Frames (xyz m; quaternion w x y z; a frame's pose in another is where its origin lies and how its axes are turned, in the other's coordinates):
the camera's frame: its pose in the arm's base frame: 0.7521 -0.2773 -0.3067 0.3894 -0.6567 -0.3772 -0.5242
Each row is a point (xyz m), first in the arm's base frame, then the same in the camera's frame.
Working: the arm's base frame: its pose in the camera's frame: 0.2007 -0.8295 -0.0905 0.3894 0.6567 0.3772 0.5242

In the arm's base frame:
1: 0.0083 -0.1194 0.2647
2: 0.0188 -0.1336 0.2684
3: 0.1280 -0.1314 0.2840
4: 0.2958 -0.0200 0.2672
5: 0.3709 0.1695 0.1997
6: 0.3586 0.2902 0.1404
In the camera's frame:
1: 0.4517 -0.8035 -0.2345
2: 0.4558 -0.7886 -0.2437
3: 0.4895 -0.6926 -0.2009
4: 0.5105 -0.5850 -0.0312
5: 0.4732 -0.5874 0.1802
6: 0.4234 -0.6414 0.2936

